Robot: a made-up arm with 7 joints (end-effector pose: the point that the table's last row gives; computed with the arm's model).
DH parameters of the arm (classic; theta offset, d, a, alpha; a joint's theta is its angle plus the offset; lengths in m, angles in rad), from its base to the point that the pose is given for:
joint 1: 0 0.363 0 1.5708
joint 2: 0 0.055 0 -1.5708
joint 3: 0 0.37 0.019 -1.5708
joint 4: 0 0.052 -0.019 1.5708
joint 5: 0 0.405 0 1.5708
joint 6: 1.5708 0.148 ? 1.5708
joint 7: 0 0.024 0 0
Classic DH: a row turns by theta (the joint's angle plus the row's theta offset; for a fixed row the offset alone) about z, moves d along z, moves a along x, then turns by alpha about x.
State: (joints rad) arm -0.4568 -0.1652 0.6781 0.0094 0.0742 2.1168 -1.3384
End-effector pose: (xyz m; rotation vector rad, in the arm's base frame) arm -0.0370 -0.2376 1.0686 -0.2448 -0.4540 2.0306
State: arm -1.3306 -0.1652 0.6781 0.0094 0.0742 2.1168 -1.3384
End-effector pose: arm -0.2059 -0.1241 1.0686 -0.3660 -0.2722 1.1747
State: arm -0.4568 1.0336 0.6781 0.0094 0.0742 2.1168 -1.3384
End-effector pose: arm -0.6678 0.0725 0.6861 -1.6866 -0.5304 1.8350
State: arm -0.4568 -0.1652 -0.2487 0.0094 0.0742 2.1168 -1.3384
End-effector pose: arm -0.0977 -0.0895 1.0886 -0.3817 -0.1102 1.1649
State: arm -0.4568 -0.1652 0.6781 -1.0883 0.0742 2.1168 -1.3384
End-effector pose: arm -0.2900 -0.2610 0.7704 -1.1880 -1.2744 1.5707
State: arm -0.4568 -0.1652 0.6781 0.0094 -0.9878 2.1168 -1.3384
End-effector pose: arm -0.1428 -0.0467 1.0991 -0.4017 -0.0568 1.0394
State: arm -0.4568 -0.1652 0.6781 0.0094 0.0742 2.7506 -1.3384
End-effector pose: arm 0.0182 -0.2106 0.9795 -0.7588 -0.9785 1.8076
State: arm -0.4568 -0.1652 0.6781 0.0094 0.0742 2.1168 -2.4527
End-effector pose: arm -0.0370 -0.2376 1.0686 0.0279 -0.4454 0.9384
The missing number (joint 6, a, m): 0.172
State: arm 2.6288 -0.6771 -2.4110 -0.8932 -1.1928 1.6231 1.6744
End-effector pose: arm -0.6108 0.2004 0.4483 1.5854 -0.7833 -1.7280
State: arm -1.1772 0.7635 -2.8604 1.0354 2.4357 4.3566 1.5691
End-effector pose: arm -0.5597 0.3436 0.6406 -0.2922 1.8539 -1.3358
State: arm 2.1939 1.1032 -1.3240 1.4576 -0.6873 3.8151 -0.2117
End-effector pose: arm 0.5230 -0.1387 0.5185 0.9249 1.0752 -2.4845
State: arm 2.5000 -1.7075 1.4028 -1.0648 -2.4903 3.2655 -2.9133
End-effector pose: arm -0.1768 0.4543 0.5162 -0.9110 -0.8890 1.5045
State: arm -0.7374 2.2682 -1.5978 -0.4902 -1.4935 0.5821 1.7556
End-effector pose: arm -0.2767 0.7097 -0.0446 -3.0496 -0.3426 -0.4035
